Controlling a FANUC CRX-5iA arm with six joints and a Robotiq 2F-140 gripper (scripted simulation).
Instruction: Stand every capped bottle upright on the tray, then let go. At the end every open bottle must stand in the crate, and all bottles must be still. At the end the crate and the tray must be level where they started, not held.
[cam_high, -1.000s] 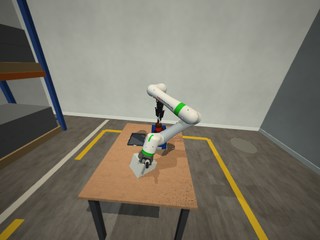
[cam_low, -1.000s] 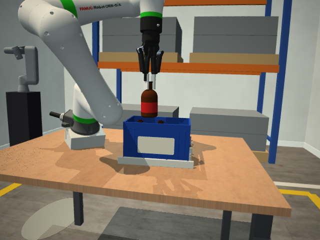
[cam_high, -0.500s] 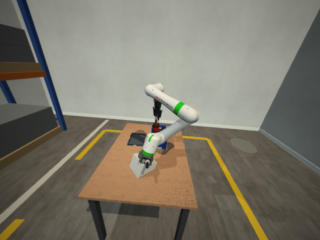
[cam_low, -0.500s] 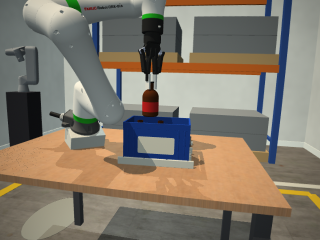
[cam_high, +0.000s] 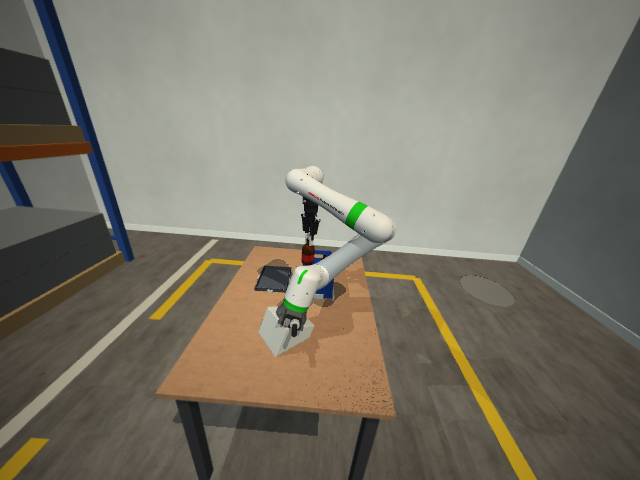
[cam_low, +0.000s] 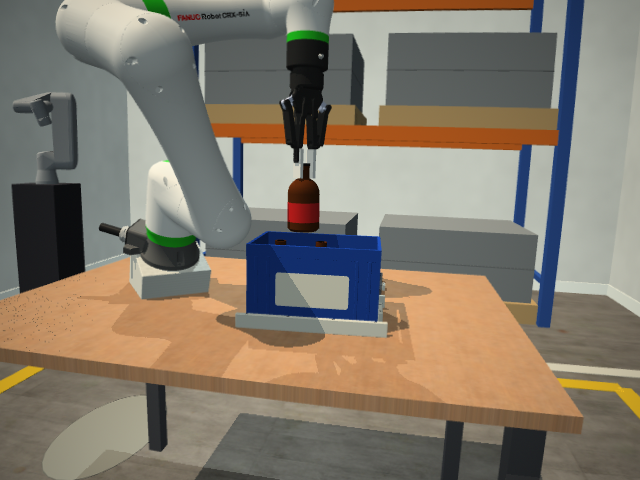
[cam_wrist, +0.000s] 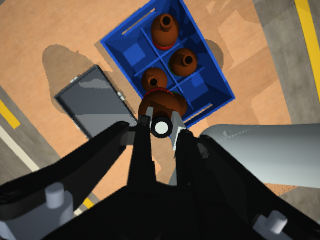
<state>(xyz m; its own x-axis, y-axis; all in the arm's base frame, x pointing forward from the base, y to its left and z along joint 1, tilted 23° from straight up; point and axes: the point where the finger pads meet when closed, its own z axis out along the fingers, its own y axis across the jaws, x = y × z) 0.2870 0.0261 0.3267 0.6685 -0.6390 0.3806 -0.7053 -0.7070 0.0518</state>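
Right now the brown capped bottle is 70 mm below my hand. Also, from my hand: blue crate (260 mm below, 60 mm to the right, 40 mm ahead); dark tray (330 mm below, 210 mm to the left, 80 mm ahead); open bottle (250 mm below, 40 mm ahead, 10 mm to the right).
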